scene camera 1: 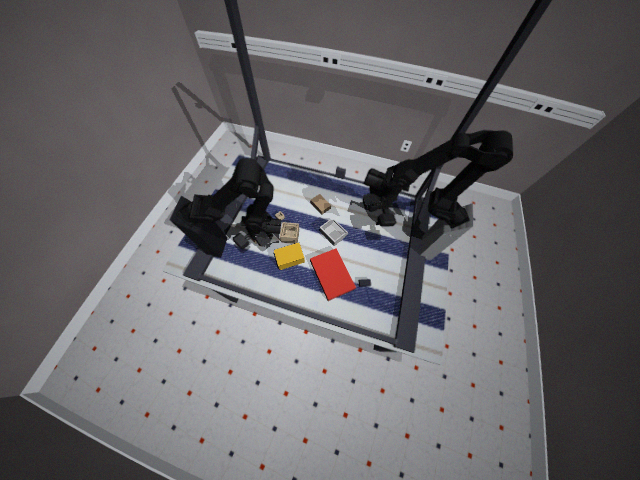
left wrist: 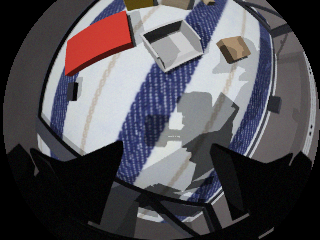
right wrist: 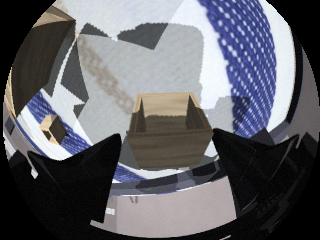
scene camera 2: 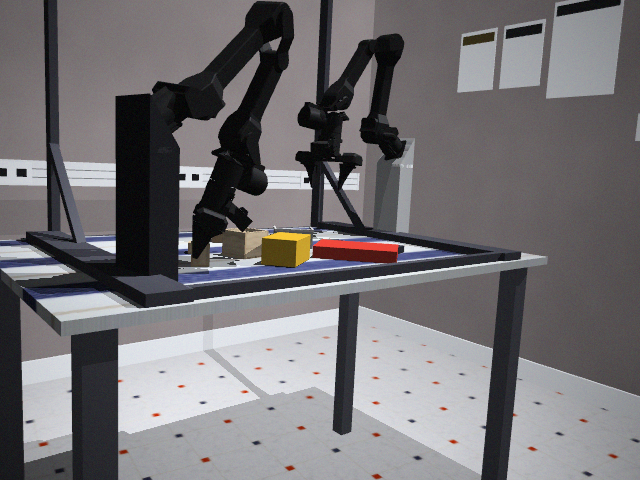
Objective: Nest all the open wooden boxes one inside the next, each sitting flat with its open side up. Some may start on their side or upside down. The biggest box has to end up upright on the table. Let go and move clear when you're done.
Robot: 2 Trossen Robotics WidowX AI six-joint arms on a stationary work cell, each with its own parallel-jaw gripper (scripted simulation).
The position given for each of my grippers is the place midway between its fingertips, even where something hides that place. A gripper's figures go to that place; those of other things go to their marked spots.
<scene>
My left gripper [left wrist: 168,148]: 0.10 m from the lens. A white box [left wrist: 176,42] is 0.27 m from the lens.
</scene>
